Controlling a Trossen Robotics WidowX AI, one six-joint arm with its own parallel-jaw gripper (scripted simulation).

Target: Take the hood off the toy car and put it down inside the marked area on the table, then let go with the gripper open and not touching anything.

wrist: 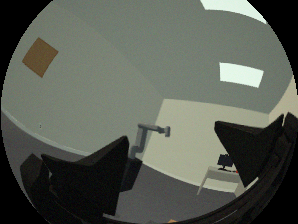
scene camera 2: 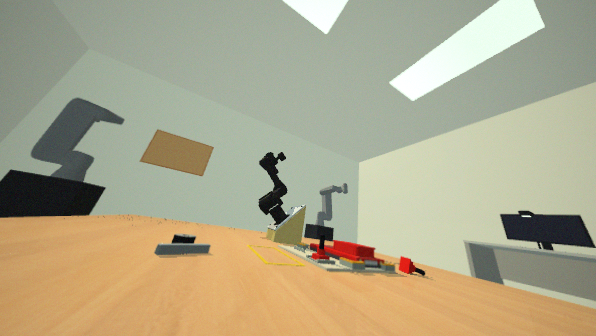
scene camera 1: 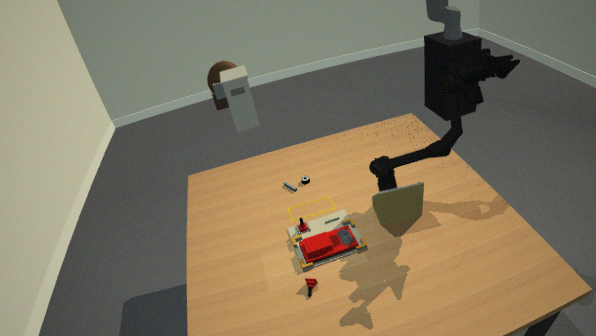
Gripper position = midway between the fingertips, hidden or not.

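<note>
My gripper is open here (scene camera 1: pixel 516 58), and it holds nothing. I see the gripper in the wrist view too (wrist: pixel 174 133).
</note>
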